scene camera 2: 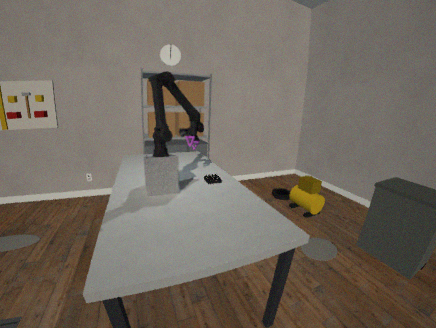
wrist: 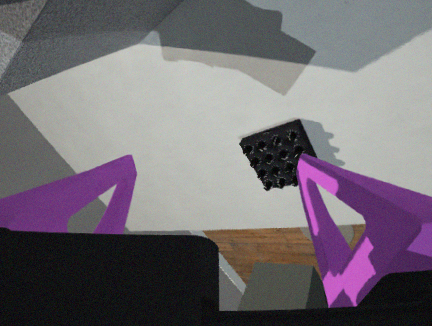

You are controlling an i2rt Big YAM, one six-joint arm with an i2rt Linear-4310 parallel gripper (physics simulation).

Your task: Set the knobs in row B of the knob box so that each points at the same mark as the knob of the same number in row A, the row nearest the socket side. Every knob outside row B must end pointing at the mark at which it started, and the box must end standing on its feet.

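Where they show: gripper, fingertip midpoint: (scene camera 2: 192, 148) (wrist: 216, 163); arm's base at its link origin: (scene camera 2: 160, 156).
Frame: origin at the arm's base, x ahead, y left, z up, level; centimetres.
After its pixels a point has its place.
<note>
The black knob box (scene camera 2: 212, 179) {x 36.8, y -1.4, z -20.3 cm} (wrist: 276, 156) {x 37.9, y 2.8, z -21.1 cm} sits on the table, knobs facing up. In the wrist view it is right of the middle, turned slightly, with several rows of small black knobs on its top. The right fingertip hides its lower right corner in that view. The row letters and the marks the knobs point at are too small to read. My gripper (scene camera 2: 192, 142) {x 25.8, y 12.4, z 1.1 cm} (wrist: 216, 163) {x 25.8, y 12.4, z 1.1 cm} is wide open with its magenta fingers apart and nothing between them. It hangs high above the table, away from the box.
The grey-white table (scene camera 2: 200, 235) {x 4.7, y -54.1, z -23.3 cm} (wrist: 190, 110) {x 23.8, y -8.2, z -23.3 cm} carries the arm's speckled grey pedestal (scene camera 2: 162, 175) {x -1.0, y -7.4, z -10.2 cm} left of the box. The table edge lies beyond the box. A shelf rack (scene camera 2: 209, 120) stands behind the arm. A yellow machine (scene camera 2: 307, 199) and a grey cabinet (scene camera 2: 400, 225) (wrist: 277, 285) stand on the floor.
</note>
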